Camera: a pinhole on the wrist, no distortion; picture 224 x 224 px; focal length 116.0 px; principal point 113.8 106.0 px. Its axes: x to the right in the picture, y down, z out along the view. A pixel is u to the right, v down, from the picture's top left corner.
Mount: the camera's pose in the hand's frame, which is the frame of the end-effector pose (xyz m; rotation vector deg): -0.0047 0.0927 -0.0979 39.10 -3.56 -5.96
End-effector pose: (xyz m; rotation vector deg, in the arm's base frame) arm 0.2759 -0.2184 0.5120 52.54 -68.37 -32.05
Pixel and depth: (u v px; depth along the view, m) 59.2 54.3 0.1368
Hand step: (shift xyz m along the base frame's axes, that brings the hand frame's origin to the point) 0.0073 0.0598 -0.0762
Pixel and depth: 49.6 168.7 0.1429
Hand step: -0.0906 0.0918 0.0173
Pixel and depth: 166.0 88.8 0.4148
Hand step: -0.1158 -0.2927 -0.1067
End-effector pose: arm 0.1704 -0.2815 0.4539 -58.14 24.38 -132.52
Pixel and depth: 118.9 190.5 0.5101
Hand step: 0.4204 -0.0755 0.3233
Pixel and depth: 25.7 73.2 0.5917
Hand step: 0.3337 0.5831 0.0432
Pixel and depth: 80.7 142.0 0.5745
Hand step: 0.4129 0.1873 0.2390
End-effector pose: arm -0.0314 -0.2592 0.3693 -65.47 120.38 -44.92
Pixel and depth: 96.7 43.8 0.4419
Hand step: 0.3062 -0.0702 0.2350
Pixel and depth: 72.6 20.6 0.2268
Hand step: 0.1146 0.0325 0.1705
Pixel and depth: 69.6 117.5 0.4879
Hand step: 0.4063 0.0677 -0.0279
